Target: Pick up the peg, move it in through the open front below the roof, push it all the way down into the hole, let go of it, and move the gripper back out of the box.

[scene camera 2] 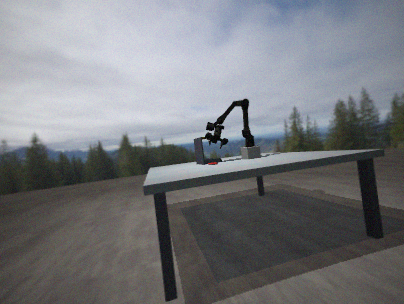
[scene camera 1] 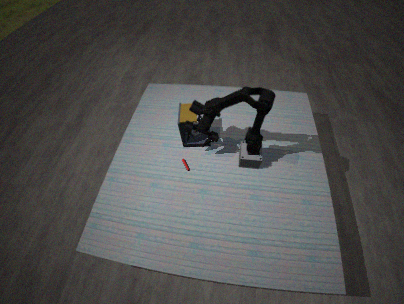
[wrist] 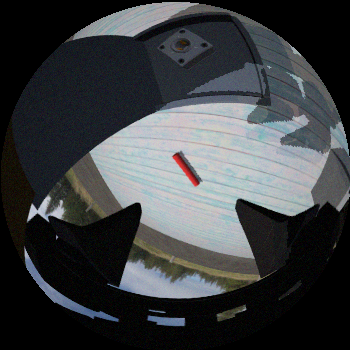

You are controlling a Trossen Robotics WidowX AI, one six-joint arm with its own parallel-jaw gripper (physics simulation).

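Where they show: gripper, fingertip midpoint: (scene camera 2: 215, 147) (scene camera 1: 195, 143) (wrist: 189, 206); arm's base, origin of the base link: (scene camera 2: 250, 146) (scene camera 1: 253, 149).
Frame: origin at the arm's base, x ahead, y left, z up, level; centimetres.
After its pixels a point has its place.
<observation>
The red peg (scene camera 1: 185, 165) @[x 38.0, y 5.2, z -8.5 cm] (scene camera 2: 213, 163) @[x 37.9, y 5.1, z -9.0 cm] (wrist: 186, 170) @[x 37.7, y 4.2, z -8.6 cm] lies on its side on the table top, outside the box and a short way from it. The box has a yellow roof (scene camera 1: 187, 113) @[x 35.9, y -15.6, z 12.5 cm] and a dark side wall (scene camera 2: 199, 151) @[x 40.8, y -14.1, z 1.1 cm] (wrist: 85, 100) @[x 39.7, y -13.1, z 3.2 cm]. A grey square block with the round hole (wrist: 183, 45) @[x 33.6, y -18.4, z -8.2 cm] sits on the box's dark floor in the wrist view. My gripper (wrist: 189, 206) @[x 31.7, y -1.9, z 3.1 cm] is wide open and empty, raised above the table near the box; the peg shows beyond the gap between its fingers. In scene camera 1 the arm covers part of the box.
The arm's grey base block (scene camera 1: 251, 160) @[x 1.4, y 6.0, z -1.4 cm] (scene camera 2: 250, 152) @[x 4.8, y 5.8, z -4.6 cm] stands on the table (scene camera 1: 210, 225) @[x 23.2, y 38.3, z -9.9 cm] (scene camera 2: 175, 176) @[x 75.3, y 40.8, z -9.9 cm], to the right of the box and peg in both scene views. The box's side wall and roof stand close to the gripper. Shadows of the arm fall on the table beside the box.
</observation>
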